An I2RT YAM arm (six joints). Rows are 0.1 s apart.
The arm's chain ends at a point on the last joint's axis. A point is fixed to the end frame.
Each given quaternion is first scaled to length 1.
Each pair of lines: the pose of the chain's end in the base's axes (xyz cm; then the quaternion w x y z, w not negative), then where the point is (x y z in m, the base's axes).
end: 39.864 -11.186 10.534 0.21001 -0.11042 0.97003 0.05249
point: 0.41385 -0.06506 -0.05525
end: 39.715 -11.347 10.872 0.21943 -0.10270 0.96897 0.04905
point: 0.41616 -0.06716 -0.05161
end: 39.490 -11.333 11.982 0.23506 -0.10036 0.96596 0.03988
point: 0.41967 -0.06935 -0.04038
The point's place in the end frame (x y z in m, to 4 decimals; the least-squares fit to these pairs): 0.0448 0.0329 0.1585
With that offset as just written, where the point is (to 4 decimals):
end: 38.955 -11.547 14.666 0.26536 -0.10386 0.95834 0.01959
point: 0.4251 -0.0771 -0.0129
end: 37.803 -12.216 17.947 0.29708 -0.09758 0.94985 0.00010
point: 0.4253 -0.0890 0.0218
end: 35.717 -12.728 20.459 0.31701 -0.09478 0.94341 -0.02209
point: 0.4122 -0.1007 0.0481
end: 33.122 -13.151 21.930 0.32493 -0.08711 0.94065 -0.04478
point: 0.3903 -0.1123 0.0632
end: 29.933 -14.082 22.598 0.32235 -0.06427 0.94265 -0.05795
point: 0.3590 -0.1263 0.0696
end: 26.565 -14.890 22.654 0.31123 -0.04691 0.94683 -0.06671
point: 0.3226 -0.1377 0.0689
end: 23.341 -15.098 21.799 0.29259 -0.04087 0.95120 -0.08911
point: 0.2850 -0.1476 0.0582
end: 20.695 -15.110 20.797 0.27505 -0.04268 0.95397 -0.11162
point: 0.2531 -0.1556 0.0465
